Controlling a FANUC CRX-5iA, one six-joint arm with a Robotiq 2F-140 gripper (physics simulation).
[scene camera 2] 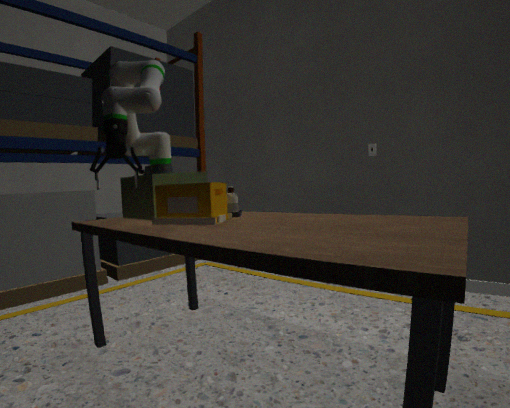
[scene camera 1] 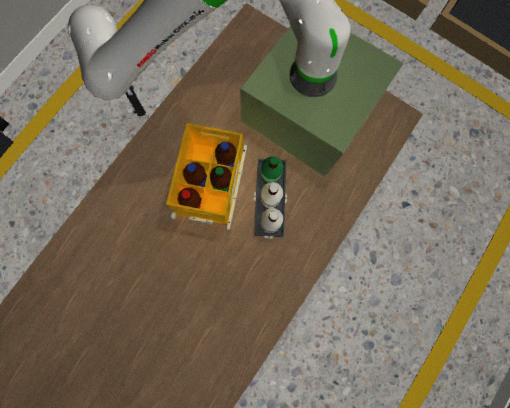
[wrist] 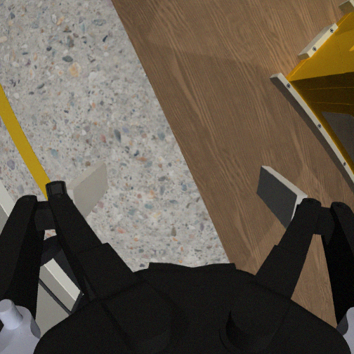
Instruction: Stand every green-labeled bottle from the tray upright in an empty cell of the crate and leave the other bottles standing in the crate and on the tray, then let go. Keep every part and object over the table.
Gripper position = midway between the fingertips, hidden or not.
Note:
In view: my gripper [scene camera 2: 117,188].
My gripper shows as well in the wrist view [wrist: 183,177].

